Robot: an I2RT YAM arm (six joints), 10 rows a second.
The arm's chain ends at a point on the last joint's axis. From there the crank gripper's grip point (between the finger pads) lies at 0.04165 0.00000 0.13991 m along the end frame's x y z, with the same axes.
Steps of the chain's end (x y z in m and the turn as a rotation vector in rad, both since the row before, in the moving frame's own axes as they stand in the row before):
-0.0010 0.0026 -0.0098 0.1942 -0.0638 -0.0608
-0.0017 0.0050 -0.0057 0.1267 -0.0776 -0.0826
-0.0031 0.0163 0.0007 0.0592 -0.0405 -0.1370
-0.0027 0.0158 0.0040 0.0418 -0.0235 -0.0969
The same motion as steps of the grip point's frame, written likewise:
-0.0108 -0.0269 -0.0103 0.1942 -0.0638 -0.0608
-0.0135 -0.0158 -0.0042 0.1267 -0.0776 -0.0826
-0.0097 0.0027 0.0019 0.0592 -0.0405 -0.1370
-0.0065 0.0061 0.0047 0.0418 -0.0235 -0.0969

